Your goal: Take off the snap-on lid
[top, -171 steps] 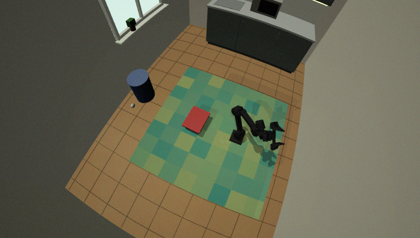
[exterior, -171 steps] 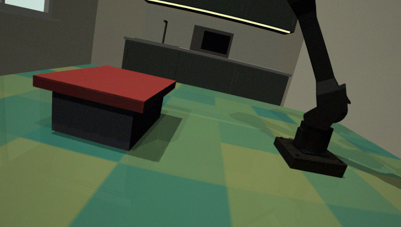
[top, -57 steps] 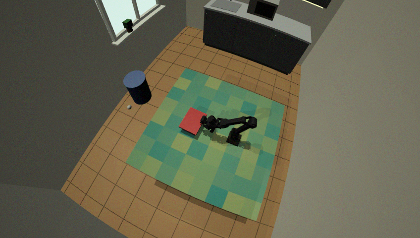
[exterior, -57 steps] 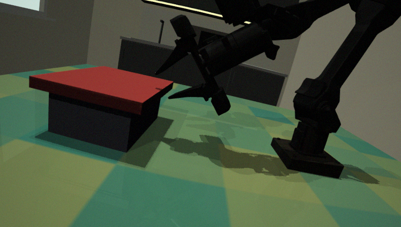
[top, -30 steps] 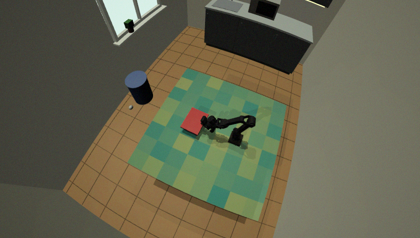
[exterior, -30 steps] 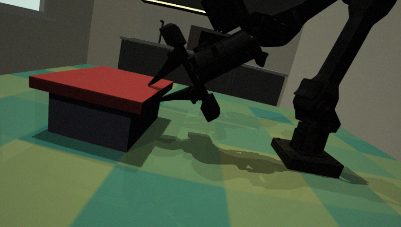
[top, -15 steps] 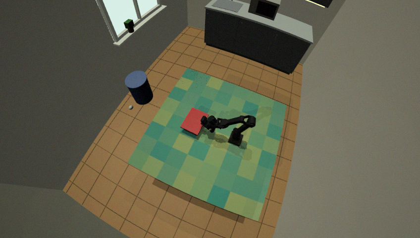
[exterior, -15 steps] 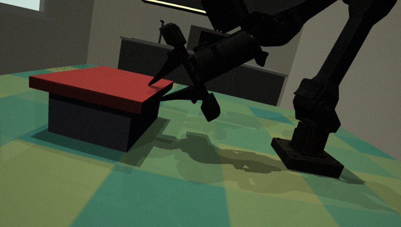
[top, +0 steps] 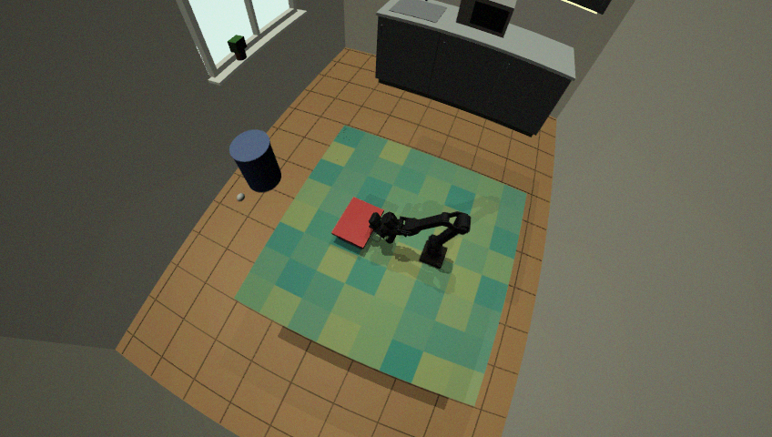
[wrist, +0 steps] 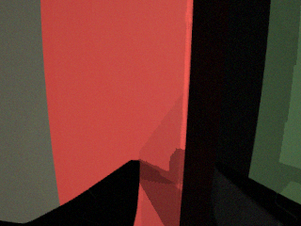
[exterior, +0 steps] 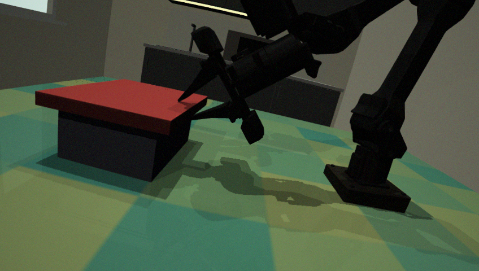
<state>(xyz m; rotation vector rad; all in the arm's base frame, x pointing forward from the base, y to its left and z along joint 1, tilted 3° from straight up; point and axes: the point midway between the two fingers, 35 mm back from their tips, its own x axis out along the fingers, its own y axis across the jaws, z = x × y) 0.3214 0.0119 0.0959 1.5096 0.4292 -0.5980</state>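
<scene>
Right now the red lid is 80 mm ahead of my gripper tip and 10 mm to the right of it. Also, from my gripper tip: storage box: 80 mm ahead, 10 mm to the right, 40 mm below.
</scene>
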